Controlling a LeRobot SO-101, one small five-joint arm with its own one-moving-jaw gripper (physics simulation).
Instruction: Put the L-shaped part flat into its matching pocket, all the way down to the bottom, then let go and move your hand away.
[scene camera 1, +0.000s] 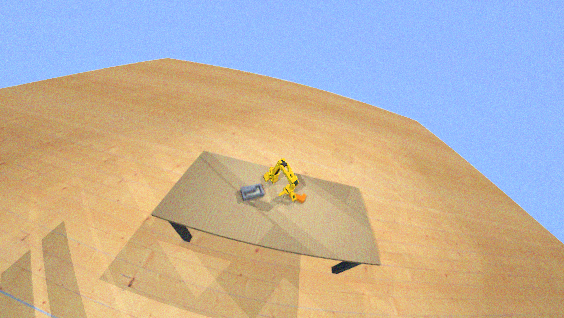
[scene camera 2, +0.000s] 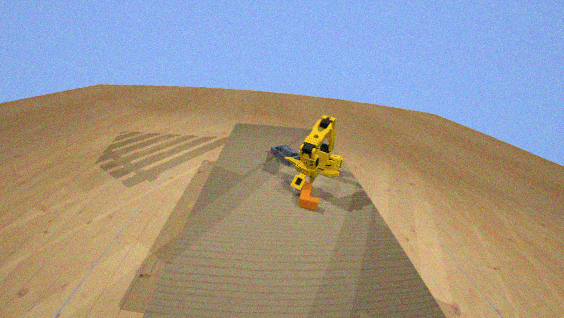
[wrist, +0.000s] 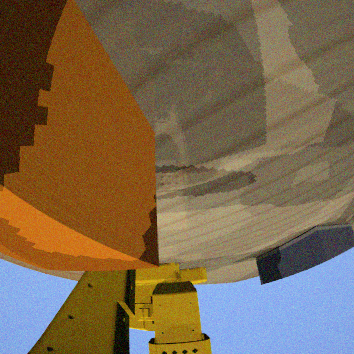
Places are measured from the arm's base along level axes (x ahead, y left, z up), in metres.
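Pixels of known places: end effector, tool point: (scene camera 1: 285, 192) (scene camera 2: 309, 184) (wrist: 145, 218); arm's base, origin of the base link: (scene camera 1: 270, 180) (scene camera 2: 322, 170) (wrist: 172, 268).
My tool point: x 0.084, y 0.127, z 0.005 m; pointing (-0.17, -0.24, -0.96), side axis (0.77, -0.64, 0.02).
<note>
Ahead of a thing's pixels: the offset from my tool point to its top centre. Level surfaces: height alone.
The orange L-shaped part @(dx +0.013, dy +0.086, dz +0.025 m) (scene camera 1: 301, 198) (scene camera 2: 308, 203) (wrist: 105, 175) lies on the table, outside the grey-blue pocket tray @(dx +0.071, dy -0.225, dz +0.032 m) (scene camera 1: 244, 195) (wrist: 310, 252). My gripper (scene camera 1: 287, 197) (scene camera 2: 299, 170) is fully open with nothing between its jaws. It is low, close beside the part's near arm. In the wrist view the part looms large at the left and hides the fixed jaw's tip; the moving jaw is out of that picture. The tray stands apart from the part, toward the left in scene camera 1. The pocket's exact shape is too small to tell.
The yellow arm (scene camera 1: 289, 171) (scene camera 2: 320, 137) rises behind the part and partly hides the tray in scene camera 2. The brown table @(dz -0.005 m) (scene camera 1: 210, 215) (scene camera 2: 240, 260) has edges with a drop to the wooden floor. Shadows lie across its top.
</note>
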